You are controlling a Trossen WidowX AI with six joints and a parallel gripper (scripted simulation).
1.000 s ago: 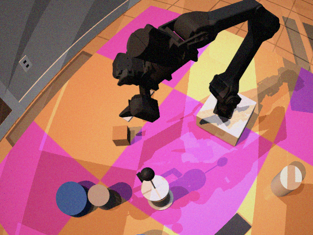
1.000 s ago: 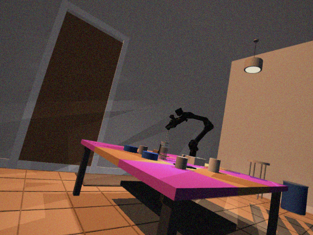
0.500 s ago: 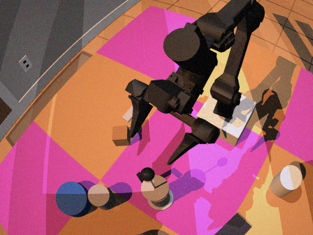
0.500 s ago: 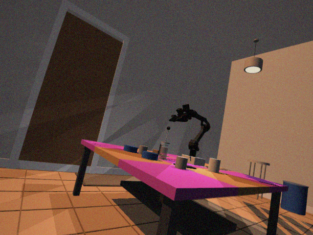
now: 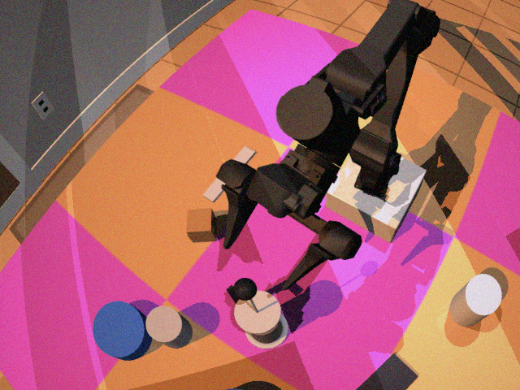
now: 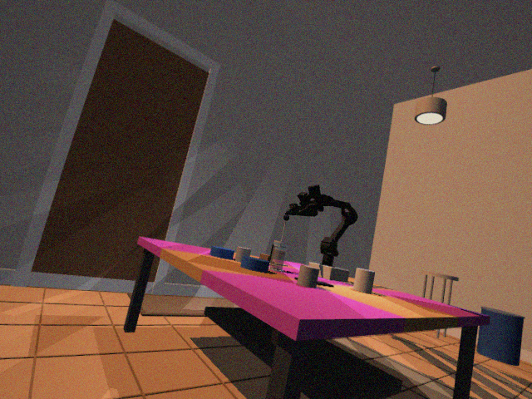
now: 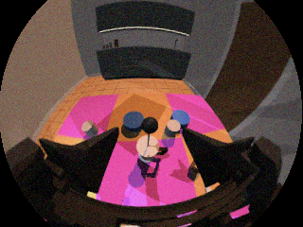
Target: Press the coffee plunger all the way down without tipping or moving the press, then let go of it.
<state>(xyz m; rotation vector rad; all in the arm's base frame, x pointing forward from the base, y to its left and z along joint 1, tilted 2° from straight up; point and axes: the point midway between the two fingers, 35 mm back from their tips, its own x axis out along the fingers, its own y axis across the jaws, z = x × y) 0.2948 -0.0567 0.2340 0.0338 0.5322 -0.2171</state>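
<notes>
Now: the coffee press 16 cm below my gripper tip, 2 cm to the right of it and 2 cm ahead of it. From my gripper tip the other things lie so: small orange block (26 cm below, 21 cm to the right, 11 cm behind); flat pale strip (28 cm below, 25 cm behind, 23 cm to the right); pale cup (36 cm to the left, 24 cm below, 16 cm behind).
</notes>
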